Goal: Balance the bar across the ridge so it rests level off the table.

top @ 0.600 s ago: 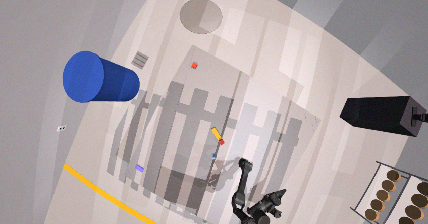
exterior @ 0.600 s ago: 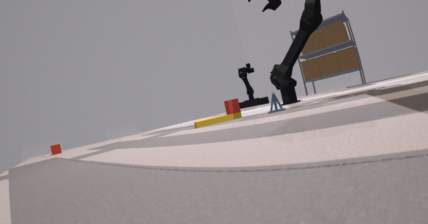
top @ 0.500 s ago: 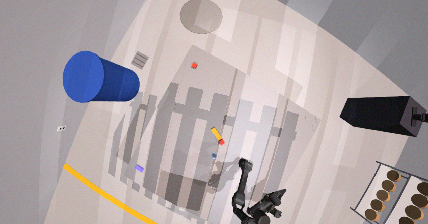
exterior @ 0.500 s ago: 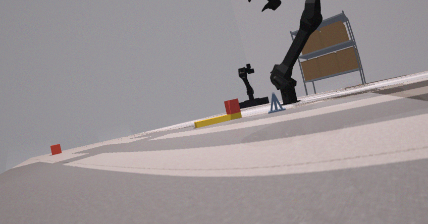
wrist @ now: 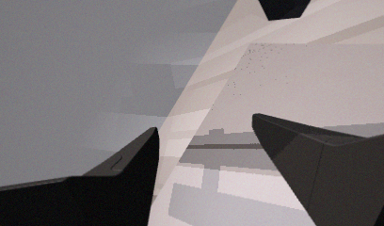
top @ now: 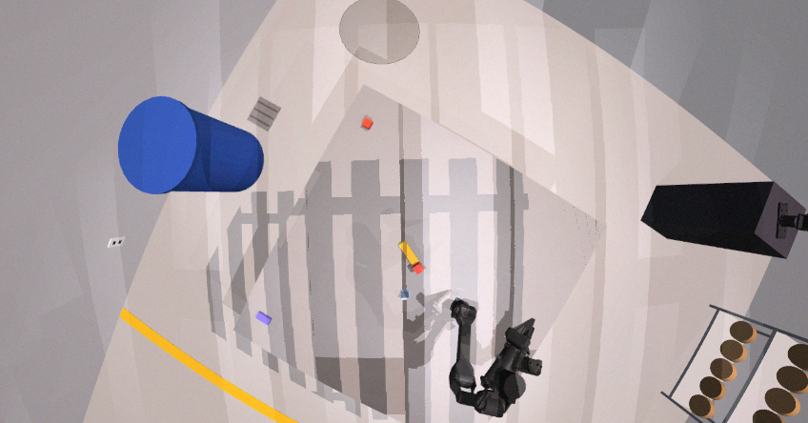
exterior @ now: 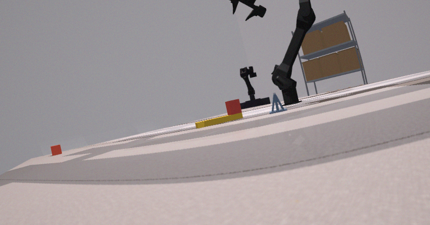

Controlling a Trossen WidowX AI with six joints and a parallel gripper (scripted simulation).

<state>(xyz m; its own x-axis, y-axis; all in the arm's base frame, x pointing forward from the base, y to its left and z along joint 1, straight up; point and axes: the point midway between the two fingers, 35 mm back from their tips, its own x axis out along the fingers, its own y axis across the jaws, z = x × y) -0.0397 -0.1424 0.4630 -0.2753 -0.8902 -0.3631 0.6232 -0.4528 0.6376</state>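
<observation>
Now: the yellow bar 43 cm below my gripper tip, 33 cm ahead of it and 9 cm to the left of it. Also, from my gripper tip: small red cube (79 cm ahead, 43 cm below, 33 cm to the right); then small purple block (79 cm ahead, 67 cm to the left, 44 cm below).
</observation>
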